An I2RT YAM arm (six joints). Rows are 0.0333 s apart.
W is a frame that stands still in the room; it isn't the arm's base.
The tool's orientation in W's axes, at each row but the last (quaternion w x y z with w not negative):
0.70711 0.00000 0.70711 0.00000
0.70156 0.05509 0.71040 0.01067
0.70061 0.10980 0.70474 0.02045
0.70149 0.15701 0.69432 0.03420
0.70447 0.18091 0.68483 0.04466
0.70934 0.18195 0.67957 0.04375
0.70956 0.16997 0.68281 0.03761
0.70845 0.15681 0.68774 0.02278
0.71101 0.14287 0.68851 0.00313
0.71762 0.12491 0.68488 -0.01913
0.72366 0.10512 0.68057 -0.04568
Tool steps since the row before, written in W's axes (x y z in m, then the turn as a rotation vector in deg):
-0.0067 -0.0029 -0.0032 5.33 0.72 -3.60
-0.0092 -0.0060 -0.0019 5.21 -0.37 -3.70
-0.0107 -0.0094 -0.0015 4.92 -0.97 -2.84
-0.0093 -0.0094 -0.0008 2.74 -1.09 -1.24
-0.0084 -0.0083 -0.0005 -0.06 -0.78 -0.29
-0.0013 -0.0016 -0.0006 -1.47 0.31 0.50
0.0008 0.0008 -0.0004 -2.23 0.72 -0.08
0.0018 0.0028 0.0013 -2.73 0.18 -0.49
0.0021 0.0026 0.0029 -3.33 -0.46 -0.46
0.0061 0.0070 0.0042 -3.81 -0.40 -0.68
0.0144 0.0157 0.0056 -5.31 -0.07 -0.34
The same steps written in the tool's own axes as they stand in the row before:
0.0032 -0.0029 -0.0067 3.60 0.72 5.33
0.0014 -0.0067 -0.0088 3.60 -0.38 5.28
-0.0003 -0.0108 -0.0094 2.64 -0.84 5.05
-0.0020 -0.0107 -0.0075 1.00 -0.90 2.90
-0.0026 -0.0094 -0.0066 0.03 -0.83 0.09
0.0000 -0.0019 -0.0010 -0.48 0.17 -1.50
0.0007 0.0008 0.0006 0.14 0.25 -2.33
-0.0005 0.0033 0.0012 0.37 -0.45 -2.72
-0.0022 0.0035 0.0016 0.18 -1.18 -3.18
-0.0028 0.0086 0.0047 0.38 -1.25 -3.67
-0.0034 0.0188 0.0110 -0.04 -1.21 -5.18

